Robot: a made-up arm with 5 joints.
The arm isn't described. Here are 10 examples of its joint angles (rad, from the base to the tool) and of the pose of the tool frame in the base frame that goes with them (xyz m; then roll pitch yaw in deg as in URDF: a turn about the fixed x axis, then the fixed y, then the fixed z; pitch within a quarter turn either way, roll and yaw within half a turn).
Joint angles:
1: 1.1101 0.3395 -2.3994 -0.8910 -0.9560
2: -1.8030 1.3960 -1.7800 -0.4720 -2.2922
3: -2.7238 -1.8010 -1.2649 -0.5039 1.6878
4: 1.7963 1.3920 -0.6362 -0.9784 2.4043
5: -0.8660 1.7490 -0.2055 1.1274 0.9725
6: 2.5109 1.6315 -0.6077 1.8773 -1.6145
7: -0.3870 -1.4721 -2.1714 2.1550 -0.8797
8: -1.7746 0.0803 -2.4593 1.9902 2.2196
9: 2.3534 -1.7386 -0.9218 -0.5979 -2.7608
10: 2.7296 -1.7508 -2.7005 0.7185 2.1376
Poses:
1: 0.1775 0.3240 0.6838 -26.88 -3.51 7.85
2: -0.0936 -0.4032 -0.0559 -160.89 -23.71 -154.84
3: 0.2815 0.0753 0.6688 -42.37 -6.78 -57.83
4: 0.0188 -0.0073 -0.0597 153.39 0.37 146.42
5: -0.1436 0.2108 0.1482 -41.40 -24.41 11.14
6: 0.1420 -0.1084 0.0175 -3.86 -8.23 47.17
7: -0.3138 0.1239 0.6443 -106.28 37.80 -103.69
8: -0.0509 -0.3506 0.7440 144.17 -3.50 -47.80
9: 0.1050 -0.0811 0.6867 -15.48 -3.29 -25.62
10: 0.5862 -0.2765 0.3305 -46.77 8.06 -82.76
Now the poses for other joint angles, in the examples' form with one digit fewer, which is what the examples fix.
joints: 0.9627 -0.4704 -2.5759 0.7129 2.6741
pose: -0.020 -0.101 0.889 13.4 -47.7 -169.8
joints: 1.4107 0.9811 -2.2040 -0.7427 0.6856
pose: 0.068 0.505 0.321 30.3 41.3 133.5
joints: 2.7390 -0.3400 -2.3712 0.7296 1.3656
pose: -0.071 -0.014 0.881 46.5 8.6 -127.5
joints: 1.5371 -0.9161 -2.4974 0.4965 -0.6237
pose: -0.013 -0.295 0.794 -25.6 0.6 50.9
